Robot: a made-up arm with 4 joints. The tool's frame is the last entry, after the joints.
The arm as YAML. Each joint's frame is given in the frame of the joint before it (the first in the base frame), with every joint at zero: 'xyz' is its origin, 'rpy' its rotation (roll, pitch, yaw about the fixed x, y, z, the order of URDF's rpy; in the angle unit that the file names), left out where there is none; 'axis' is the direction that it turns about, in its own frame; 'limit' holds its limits. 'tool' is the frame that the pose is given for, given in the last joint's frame.
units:
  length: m
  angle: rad
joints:
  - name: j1
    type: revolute
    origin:
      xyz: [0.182, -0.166, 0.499]
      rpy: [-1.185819, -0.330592, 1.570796]
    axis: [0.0, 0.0, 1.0]
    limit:
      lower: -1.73
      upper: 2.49
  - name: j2
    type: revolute
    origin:
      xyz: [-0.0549, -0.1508, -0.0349]
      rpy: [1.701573, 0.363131, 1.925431]
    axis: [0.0, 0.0, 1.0]
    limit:
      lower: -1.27
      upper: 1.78
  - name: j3
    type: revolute
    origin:
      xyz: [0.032, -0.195, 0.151]
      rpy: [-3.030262, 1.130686, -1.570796]
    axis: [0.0, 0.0, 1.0]
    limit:
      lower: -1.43
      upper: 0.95
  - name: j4
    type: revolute
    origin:
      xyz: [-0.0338, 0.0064, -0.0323]
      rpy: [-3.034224, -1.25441, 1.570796]
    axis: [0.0, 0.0, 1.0]
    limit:
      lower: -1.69
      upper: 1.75
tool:
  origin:
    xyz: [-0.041, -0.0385, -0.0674]
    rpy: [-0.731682, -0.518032, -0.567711]
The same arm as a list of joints. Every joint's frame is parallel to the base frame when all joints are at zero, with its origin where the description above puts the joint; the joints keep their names.
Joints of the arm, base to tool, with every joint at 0 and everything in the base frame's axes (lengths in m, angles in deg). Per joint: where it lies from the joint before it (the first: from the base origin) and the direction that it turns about. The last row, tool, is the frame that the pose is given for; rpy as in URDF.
j1: offset 0.182 -0.166 0.499 axis -0.926807 -0.121901 0.355203
j2: offset 0.089 -0.093 0.102 axis +y
j3: offset 0.195 0.151 -0.032 axis -0.899104 -0.423402 -0.1111
j4: offset 0.014 0.044 0.0099 axis 0.137502 0.183202 0.973412
tool: offset 0.01 0.039 -0.078 rpy -27.83 -35.6 165.69
Joint limits (deg, base to tool): -99.12..142.67 -72.77..101.99 -81.93..54.43 -96.83..100.27

